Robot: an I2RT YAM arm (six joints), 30 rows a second.
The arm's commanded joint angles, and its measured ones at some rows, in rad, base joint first. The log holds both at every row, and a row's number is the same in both.
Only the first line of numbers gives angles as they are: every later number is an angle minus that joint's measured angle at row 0.
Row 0, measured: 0.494 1.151 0.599 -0.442 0.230 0.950
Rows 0 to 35, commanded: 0.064 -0.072 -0.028 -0.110 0.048 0.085; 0.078 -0.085 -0.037 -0.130 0.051 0.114; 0.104 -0.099 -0.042 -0.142 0.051 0.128; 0.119 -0.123 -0.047 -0.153 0.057 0.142; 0.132 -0.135 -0.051 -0.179 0.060 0.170; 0.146 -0.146 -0.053 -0.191 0.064 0.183; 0.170 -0.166 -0.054 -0.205 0.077 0.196; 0.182 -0.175 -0.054 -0.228 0.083 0.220; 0.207 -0.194 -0.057 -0.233 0.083 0.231; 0.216 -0.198 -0.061 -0.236 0.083 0.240; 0.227 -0.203 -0.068 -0.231 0.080 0.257; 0.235 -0.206 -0.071 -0.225 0.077 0.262; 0.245 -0.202 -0.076 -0.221 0.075 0.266; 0.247 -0.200 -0.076 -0.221 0.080 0.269; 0.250 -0.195 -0.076 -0.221 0.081 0.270; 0.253 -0.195 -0.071 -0.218 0.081 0.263; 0.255 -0.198 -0.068 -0.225 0.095 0.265; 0.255 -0.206 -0.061 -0.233 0.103 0.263; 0.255 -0.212 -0.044 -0.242 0.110 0.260; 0.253 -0.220 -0.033 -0.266 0.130 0.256; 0.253 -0.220 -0.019 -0.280 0.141 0.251; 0.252 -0.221 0.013 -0.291 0.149 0.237; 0.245 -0.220 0.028 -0.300 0.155 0.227; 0.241 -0.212 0.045 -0.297 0.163 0.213; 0.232 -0.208 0.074 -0.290 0.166 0.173; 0.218 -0.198 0.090 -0.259 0.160 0.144; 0.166 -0.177 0.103 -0.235 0.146 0.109; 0.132 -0.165 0.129 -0.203 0.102 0.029; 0.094 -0.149 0.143 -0.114 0.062 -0.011; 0.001 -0.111 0.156 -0.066 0.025 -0.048; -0.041 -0.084 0.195 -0.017 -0.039 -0.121; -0.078 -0.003 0.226 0.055 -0.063 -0.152; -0.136 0.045 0.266 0.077 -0.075 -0.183; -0.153 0.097 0.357 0.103 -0.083 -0.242; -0.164 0.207 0.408 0.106 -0.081 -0.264; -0.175 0.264 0.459 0.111 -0.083 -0.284
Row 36, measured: -0.141 0.123 0.322 -0.037 -0.028 -0.118
